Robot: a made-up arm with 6 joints. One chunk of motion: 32 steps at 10 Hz.
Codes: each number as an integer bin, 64 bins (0 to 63) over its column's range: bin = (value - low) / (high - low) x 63, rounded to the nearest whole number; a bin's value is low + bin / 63 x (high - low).
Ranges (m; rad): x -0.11..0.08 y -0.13..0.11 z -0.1..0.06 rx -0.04..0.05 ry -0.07..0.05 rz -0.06..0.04
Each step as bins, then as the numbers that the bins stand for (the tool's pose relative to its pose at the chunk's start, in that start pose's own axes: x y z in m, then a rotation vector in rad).
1 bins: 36 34 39 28 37 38
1 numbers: -0.0014 -0.0005 -0.0010 0.0000 0.0005 0.0003
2 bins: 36 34 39 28 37 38
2 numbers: -0.0014 -0.0005 -0.0010 0.0000 0.0005 0.0003
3 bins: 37 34 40 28 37 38
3 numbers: 0.0016 -0.0005 0.0016 0.0000 0.0005 0.0003
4 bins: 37 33 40 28 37 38
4 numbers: 0.0016 -0.0043 0.0016 0.0000 0.0005 0.0003
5 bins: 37 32 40 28 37 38
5 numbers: 0.0016 -0.0081 0.0016 0.0000 0.0005 0.0003
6 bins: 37 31 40 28 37 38
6 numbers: 0.0016 -0.0119 0.0016 0.0000 0.0005 0.0003
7 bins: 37 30 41 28 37 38
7 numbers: 0.0016 -0.0157 0.0041 0.0000 0.0005 0.0003
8 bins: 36 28 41 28 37 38
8 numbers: -0.0014 -0.0233 0.0041 0.0000 0.0005 0.0003
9 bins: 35 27 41 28 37 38
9 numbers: -0.0044 -0.0271 0.0041 0.0000 0.0005 0.0003
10 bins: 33 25 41 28 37 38
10 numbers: -0.0105 -0.0348 0.0041 0.0000 0.0005 0.0003
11 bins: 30 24 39 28 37 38
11 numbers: -0.0195 -0.0386 -0.0010 0.0000 0.0005 0.0003
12 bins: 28 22 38 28 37 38
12 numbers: -0.0256 -0.0462 -0.0035 0.0000 0.0005 0.0003
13 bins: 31 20 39 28 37 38
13 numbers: -0.0165 -0.0538 -0.0010 0.0000 0.0005 0.0003
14 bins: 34 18 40 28 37 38
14 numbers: -0.0075 -0.0614 0.0016 0.0000 0.0005 0.0003
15 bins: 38 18 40 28 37 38
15 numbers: 0.0046 -0.0614 0.0016 0.0000 0.0005 0.0003
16 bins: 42 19 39 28 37 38
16 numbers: 0.0167 -0.0576 -0.0010 0.0000 0.0005 0.0003
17 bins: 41 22 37 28 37 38
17 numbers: 0.0137 -0.0462 -0.0060 0.0000 0.0005 0.0003
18 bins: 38 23 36 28 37 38
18 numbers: 0.0046 -0.0424 -0.0086 0.0000 0.0005 0.0003
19 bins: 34 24 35 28 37 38
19 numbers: -0.0075 -0.0386 -0.0111 0.0000 0.0005 0.0003
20 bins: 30 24 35 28 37 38
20 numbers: -0.0195 -0.0386 -0.0111 0.0000 0.0005 0.0003
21 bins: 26 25 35 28 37 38
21 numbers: -0.0316 -0.0348 -0.0111 0.0000 0.0005 0.0003
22 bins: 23 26 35 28 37 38
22 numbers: -0.0406 -0.0310 -0.0111 0.0000 0.0005 0.0003
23 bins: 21 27 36 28 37 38
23 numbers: -0.0467 -0.0271 -0.0086 0.0000 0.0005 0.0003
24 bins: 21 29 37 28 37 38
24 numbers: -0.0467 -0.0195 -0.0060 0.0000 0.0005 0.0003
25 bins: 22 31 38 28 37 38
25 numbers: -0.0437 -0.0119 -0.0035 0.0000 0.0005 0.0003
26 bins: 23 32 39 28 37 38
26 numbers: -0.0406 -0.0081 -0.0010 0.0000 0.0005 0.0003
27 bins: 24 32 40 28 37 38
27 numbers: -0.0376 -0.0081 0.0016 0.0000 0.0005 0.0003
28 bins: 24 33 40 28 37 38
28 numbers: -0.0376 -0.0043 0.0016 0.0000 0.0005 0.0003
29 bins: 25 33 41 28 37 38
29 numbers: -0.0346 -0.0043 0.0041 0.0000 0.0005 0.0003
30 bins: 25 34 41 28 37 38
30 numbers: -0.0346 -0.0005 0.0041 0.0000 0.0005 0.0003
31 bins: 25 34 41 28 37 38
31 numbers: -0.0346 -0.0005 0.0041 0.0000 0.0005 0.0003
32 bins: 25 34 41 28 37 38
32 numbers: -0.0346 -0.0005 0.0041 0.0000 0.0005 0.0003
